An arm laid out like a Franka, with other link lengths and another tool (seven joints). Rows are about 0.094 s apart.
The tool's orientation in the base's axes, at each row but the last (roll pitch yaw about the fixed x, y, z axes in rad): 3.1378 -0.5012 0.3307; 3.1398 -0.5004 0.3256; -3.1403 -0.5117 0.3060; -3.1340 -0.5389 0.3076; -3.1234 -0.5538 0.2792; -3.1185 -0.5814 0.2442; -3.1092 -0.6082 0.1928; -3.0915 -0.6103 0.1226
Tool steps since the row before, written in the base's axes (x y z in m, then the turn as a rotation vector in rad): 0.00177 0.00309 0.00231 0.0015 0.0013 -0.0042; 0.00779 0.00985 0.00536 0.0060 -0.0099 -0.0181; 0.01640 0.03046 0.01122 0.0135 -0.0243 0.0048; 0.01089 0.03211 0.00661 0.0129 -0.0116 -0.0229; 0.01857 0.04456 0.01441 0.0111 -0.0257 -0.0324; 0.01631 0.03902 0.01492 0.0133 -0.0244 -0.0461; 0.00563 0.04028 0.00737 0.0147 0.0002 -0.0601; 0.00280 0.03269 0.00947 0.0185 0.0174 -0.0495
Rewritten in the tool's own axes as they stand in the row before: 0.00346 -0.00235 -0.00075 -0.0004 -0.0008 0.0046; 0.01181 -0.00684 0.00034 -0.0065 0.0113 0.0171; 0.02713 -0.02410 0.00240 0.0072 0.0272 -0.0015; 0.02064 -0.02727 0.00485 -0.0042 0.0151 0.0240; 0.03321 -0.03765 0.00428 -0.0140 0.0283 0.0289; 0.02930 -0.03388 0.00219 -0.0195 0.0279 0.0417; 0.01508 -0.03839 0.00276 -0.0225 0.0045 0.0575; 0.01098 -0.03226 -0.00226 -0.0116 -0.0124 0.0530
